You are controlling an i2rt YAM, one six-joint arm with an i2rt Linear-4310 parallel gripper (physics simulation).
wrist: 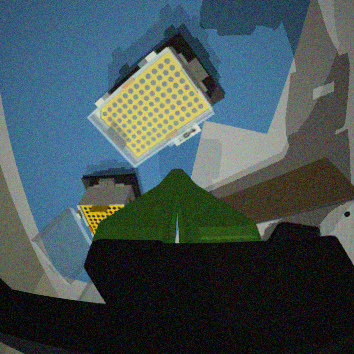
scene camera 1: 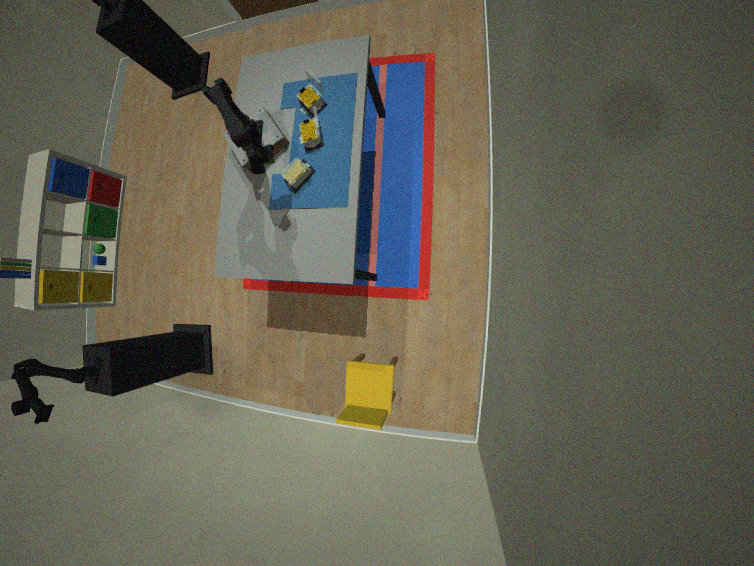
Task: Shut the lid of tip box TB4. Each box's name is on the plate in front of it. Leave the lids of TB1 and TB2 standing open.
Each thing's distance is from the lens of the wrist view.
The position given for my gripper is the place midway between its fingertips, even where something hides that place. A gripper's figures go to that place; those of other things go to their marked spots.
my gripper (wrist: 176, 177): 0.13 m
clear lid (wrist: 158, 103): 0.23 m
clear lid (wrist: 63, 242): 0.40 m
blue mat (wrist: 63, 63): 0.35 m
